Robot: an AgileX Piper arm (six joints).
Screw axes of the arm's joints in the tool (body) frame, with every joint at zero. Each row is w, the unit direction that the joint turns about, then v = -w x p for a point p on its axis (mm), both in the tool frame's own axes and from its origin. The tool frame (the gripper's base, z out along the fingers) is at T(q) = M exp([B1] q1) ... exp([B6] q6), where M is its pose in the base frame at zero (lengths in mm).
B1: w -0.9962 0 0.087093 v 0 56.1 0
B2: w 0 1 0 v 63.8 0 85
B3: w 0 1 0 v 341.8 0 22
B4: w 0 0 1 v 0 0 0
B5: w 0 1 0 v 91 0 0
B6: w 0 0 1 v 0 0 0
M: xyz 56.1 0 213.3 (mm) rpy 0 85 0 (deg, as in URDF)
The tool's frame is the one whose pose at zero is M.
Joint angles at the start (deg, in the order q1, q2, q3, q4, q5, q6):
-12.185 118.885 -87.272 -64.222 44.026 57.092
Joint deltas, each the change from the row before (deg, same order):
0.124 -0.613 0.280 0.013 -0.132 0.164
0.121 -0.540 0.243 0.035 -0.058 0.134
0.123 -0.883 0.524 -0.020 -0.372 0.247
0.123 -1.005 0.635 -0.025 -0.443 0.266
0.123 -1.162 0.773 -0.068 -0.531 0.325
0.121 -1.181 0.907 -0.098 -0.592 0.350
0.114 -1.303 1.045 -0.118 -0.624 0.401
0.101 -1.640 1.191 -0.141 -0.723 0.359
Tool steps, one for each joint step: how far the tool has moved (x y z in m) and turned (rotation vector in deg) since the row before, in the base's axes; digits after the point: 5 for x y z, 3 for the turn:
-0.00107 0.00137 0.00342 0.041 -0.513 0.128
-0.00102 0.00126 0.00300 0.036 -0.423 0.074
-0.00180 0.00174 0.00430 0.112 -0.713 0.289
-0.00223 0.00190 0.00466 0.136 -0.771 0.339
-0.00276 0.00207 0.00515 0.145 -0.865 0.397
-0.00311 0.00217 0.00457 0.172 -0.793 0.446
-0.00371 0.00226 0.00472 0.193 -0.822 0.447
-0.00470 0.00244 0.00640 0.148 -1.020 0.552

